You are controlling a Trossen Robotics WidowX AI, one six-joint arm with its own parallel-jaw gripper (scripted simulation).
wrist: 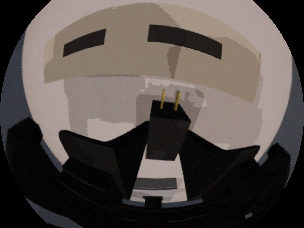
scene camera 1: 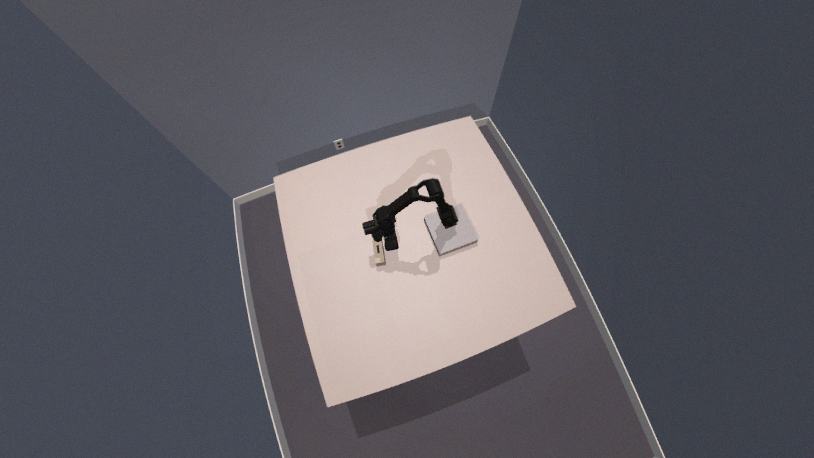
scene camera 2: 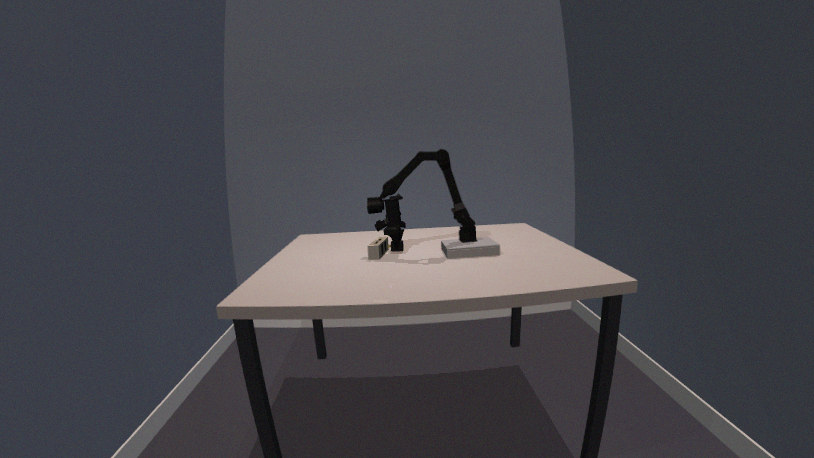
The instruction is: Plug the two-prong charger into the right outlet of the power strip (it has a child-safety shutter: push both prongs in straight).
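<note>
On the wrist camera, the gripper point(wrist: 163, 126) is carrying a black two-prong charger point(wrist: 168, 124).
</note>
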